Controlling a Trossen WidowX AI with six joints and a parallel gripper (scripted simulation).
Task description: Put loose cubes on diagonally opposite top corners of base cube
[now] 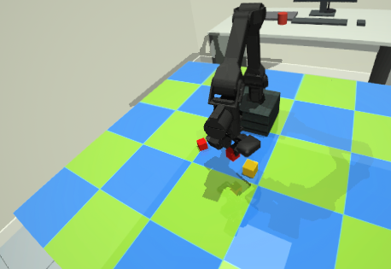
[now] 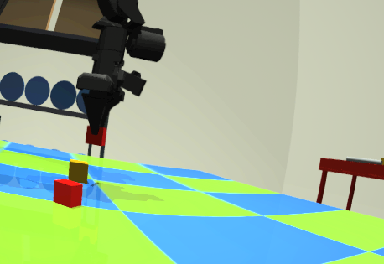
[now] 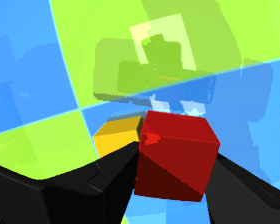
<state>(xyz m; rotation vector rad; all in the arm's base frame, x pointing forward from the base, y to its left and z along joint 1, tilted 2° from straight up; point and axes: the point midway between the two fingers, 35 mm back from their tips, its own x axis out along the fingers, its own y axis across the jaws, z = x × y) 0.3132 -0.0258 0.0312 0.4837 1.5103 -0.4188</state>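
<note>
Now: the yellow base cube 8 cm below my gripper tip, 5 cm to the left of it and 1 cm behind it.
</note>
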